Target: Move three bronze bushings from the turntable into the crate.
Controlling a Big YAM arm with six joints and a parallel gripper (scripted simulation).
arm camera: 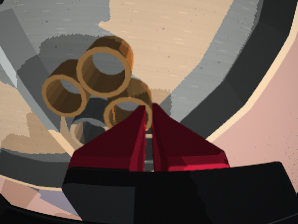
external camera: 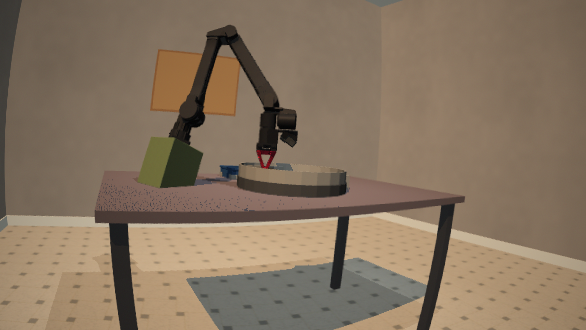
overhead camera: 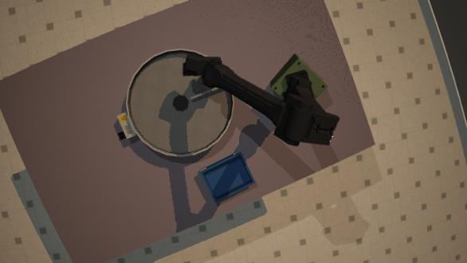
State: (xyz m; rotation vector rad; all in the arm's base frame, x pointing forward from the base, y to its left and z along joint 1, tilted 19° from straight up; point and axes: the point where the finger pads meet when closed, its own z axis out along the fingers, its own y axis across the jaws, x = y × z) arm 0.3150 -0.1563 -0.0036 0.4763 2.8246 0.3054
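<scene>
Now: the blue crate 430 mm to the left of my hand, 60 mm below it and 60 mm ahead of it. Round my hand: turntable (150 mm ahead, 80 mm to the left, 30 mm below).
</scene>
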